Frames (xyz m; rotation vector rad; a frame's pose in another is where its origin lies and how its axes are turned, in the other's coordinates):
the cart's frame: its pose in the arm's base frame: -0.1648 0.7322 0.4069 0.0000 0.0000 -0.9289
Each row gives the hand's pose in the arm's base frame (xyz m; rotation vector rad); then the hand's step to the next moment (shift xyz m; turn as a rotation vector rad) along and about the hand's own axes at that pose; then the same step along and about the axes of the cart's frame.
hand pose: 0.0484 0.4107 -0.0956 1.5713 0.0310 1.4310
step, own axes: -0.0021 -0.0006 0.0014 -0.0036 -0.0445 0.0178
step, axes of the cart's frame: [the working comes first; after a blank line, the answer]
step, axes of the arm's base frame: 0.0008 -0.0018 -0.0017 0.0374 0.0104 -0.0284

0.0019 -0.0004 -0.0017 0.0141 0.0362 -0.0284
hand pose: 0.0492 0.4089 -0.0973 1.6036 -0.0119 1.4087
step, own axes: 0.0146 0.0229 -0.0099 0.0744 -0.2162 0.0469
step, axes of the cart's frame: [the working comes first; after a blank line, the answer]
step, axes of the arm's base frame: -0.0156 0.0022 0.0243 0.1821 0.1265 -0.0728

-0.0110 -0.0112 0.0243 0.0077 0.2216 -0.0728
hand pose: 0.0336 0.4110 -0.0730 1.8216 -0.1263 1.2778
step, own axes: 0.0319 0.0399 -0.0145 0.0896 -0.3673 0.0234
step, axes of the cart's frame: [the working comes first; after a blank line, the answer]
step, axes of the arm's base frame: -0.0165 -0.0020 0.0504 0.2523 0.2403 -0.1486

-0.0083 -0.0144 0.0504 -0.0414 0.3460 -0.1486
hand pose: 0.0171 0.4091 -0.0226 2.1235 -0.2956 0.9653
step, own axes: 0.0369 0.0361 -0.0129 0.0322 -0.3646 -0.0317
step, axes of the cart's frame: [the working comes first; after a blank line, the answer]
step, axes of the arm's base frame: 0.0008 -0.0114 0.0520 0.1818 0.2730 -0.1655

0.0096 -0.0062 0.0520 -0.1098 0.3091 -0.1655
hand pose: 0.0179 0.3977 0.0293 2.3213 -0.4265 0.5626
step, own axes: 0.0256 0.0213 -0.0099 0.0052 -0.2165 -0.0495
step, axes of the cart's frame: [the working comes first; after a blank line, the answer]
step, axes of the arm's base frame: 0.0096 -0.0117 0.0313 0.0877 0.1856 -0.0850

0.0151 0.0007 0.0313 -0.0961 0.1813 -0.0850
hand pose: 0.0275 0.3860 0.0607 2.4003 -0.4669 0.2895
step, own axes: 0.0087 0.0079 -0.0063 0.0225 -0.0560 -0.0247
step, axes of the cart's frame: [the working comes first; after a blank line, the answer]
step, axes of the arm's base frame: 0.0042 -0.0038 0.0121 0.0410 0.0504 -0.0062

0.0055 0.0011 0.0121 -0.0158 0.0630 -0.0062
